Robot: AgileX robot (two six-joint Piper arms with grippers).
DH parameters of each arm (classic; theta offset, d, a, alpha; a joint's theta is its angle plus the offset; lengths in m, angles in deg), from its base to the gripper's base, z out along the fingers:
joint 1: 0 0.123 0 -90
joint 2: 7.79 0 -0.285 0
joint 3: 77.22 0 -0.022 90
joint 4: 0 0.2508 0 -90
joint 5: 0 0 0.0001 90
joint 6: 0 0.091 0 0
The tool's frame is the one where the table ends.
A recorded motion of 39 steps. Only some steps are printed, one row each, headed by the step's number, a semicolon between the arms.
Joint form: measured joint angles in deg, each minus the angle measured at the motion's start. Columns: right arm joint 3, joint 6, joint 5, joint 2, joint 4, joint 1; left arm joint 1, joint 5, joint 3, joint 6, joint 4, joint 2.
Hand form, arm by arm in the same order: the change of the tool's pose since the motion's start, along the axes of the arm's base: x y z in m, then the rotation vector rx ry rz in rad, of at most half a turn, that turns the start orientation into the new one. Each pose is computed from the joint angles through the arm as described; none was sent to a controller.
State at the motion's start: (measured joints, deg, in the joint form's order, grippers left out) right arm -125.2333 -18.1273 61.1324 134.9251 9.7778 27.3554; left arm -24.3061 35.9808 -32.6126 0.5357 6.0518 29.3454
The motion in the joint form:
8: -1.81 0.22 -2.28 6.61 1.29 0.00; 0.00 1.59 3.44 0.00 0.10 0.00
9: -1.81 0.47 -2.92 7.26 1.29 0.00; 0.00 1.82 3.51 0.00 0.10 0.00
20: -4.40 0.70 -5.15 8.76 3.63 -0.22; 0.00 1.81 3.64 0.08 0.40 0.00
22: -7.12 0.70 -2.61 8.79 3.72 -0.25; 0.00 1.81 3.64 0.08 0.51 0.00
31: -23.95 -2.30 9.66 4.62 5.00 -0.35; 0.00 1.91 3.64 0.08 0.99 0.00
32: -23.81 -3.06 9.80 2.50 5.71 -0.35; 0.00 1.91 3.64 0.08 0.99 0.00
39: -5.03 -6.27 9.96 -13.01 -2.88 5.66; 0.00 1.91 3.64 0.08 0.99 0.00
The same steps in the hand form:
8: 0.0118 0.0077 -0.0496 -0.0004 0.0507 -0.0134; -0.0008 0.0007 -0.0217 0.0373 0.0793 0.0031
9: 0.0131 0.0083 -0.0553 0.0004 0.0523 -0.0195; -0.0009 0.0008 -0.0224 0.0394 0.0841 0.0036
20: 0.0209 0.0129 -0.0543 0.0630 0.0213 -0.0403; -0.0008 0.0011 -0.0231 0.0462 0.0834 0.0035
22: 0.0214 0.0136 -0.0424 0.0673 0.0196 -0.0307; -0.0008 0.0012 -0.0231 0.0479 0.0826 0.0037
31: 0.0076 0.0098 0.0735 0.1394 -0.1309 0.0715; -0.0007 0.0016 -0.0231 0.0562 0.0808 0.0050
32: 0.0012 0.0077 0.0923 0.1593 -0.1602 0.0867; -0.0007 0.0016 -0.0231 0.0562 0.0808 0.0050
39: -0.0639 0.0154 0.1300 -0.0107 -0.1879 0.2154; -0.0007 0.0016 -0.0231 0.0562 0.0808 0.0050

